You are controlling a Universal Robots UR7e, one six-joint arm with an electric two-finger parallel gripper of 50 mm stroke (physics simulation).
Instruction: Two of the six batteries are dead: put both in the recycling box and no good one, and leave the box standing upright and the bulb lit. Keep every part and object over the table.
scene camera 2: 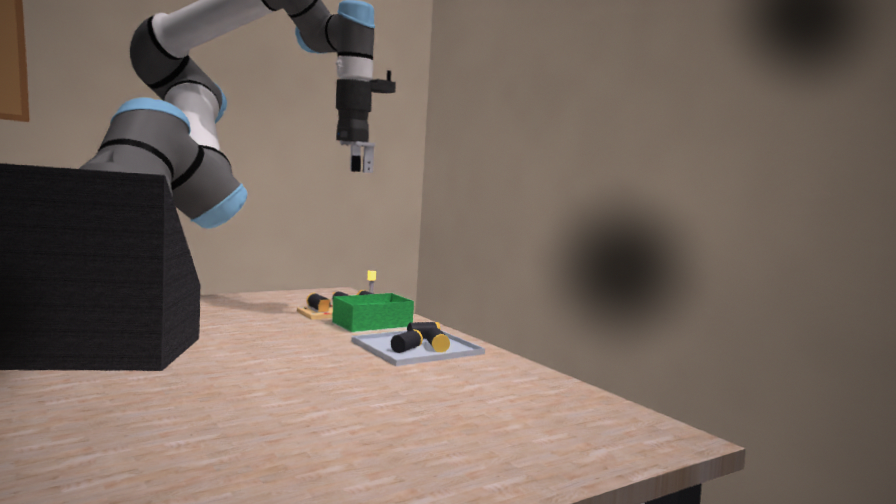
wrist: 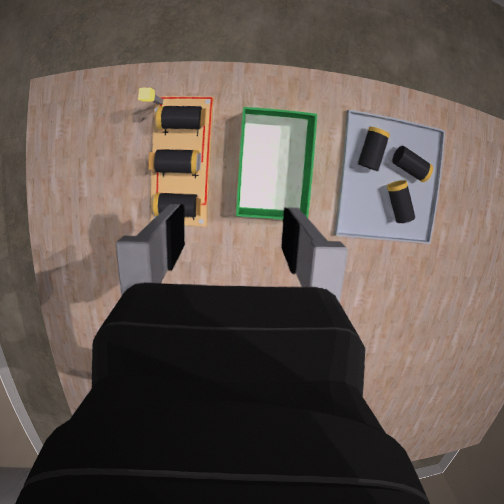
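My gripper (wrist: 232, 235) (scene camera 2: 361, 164) is open and empty, high above the table. Below it stands a green recycling box (wrist: 275, 162) (scene camera 2: 372, 310), upright and empty. Left of the box in the wrist view, a tan holder board (wrist: 181, 160) (scene camera 2: 316, 309) with red wiring carries three black batteries with gold caps (wrist: 178, 117) (wrist: 175, 161) (wrist: 176, 204); the nearest is partly hidden by my left finger. A yellow bulb (wrist: 146, 94) (scene camera 2: 371, 275) stands at the board's far corner. Right of the box, a grey tray (wrist: 389, 176) (scene camera 2: 418, 346) holds three loose batteries (wrist: 373, 147) (wrist: 413, 163) (wrist: 401, 201).
A large black block (scene camera 2: 87, 266), the arm's base, stands at the table's left. A wall rises close behind the box and tray. The table's edge runs along the front right (scene camera 2: 720, 460).
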